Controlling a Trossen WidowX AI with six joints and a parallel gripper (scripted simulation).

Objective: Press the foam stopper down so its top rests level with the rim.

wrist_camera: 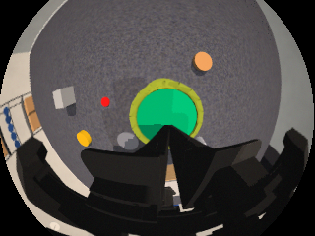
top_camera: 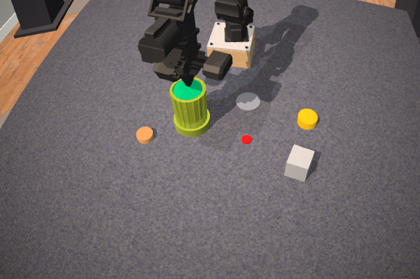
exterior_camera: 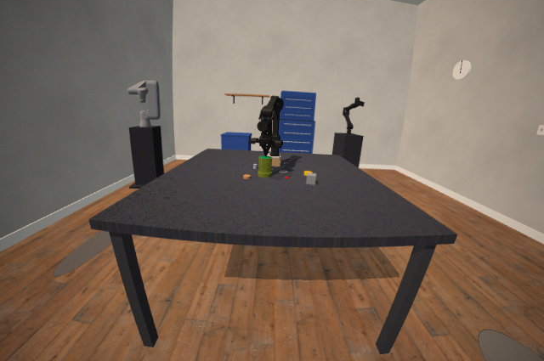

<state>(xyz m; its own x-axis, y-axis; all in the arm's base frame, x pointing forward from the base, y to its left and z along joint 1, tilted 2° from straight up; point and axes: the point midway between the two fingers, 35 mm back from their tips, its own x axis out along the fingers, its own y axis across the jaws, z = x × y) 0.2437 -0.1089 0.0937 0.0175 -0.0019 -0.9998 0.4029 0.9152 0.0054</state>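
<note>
Now: hand 50 mm above the green foam stopper and 10 mm short of it. The rest, counted from my hand: red dot (150 mm below, 120 mm to the left, 60 mm ahead); grey disc (150 mm below, 130 mm to the left, 60 mm behind); orange disc (140 mm below, 110 mm to the right, 50 mm ahead).
</note>
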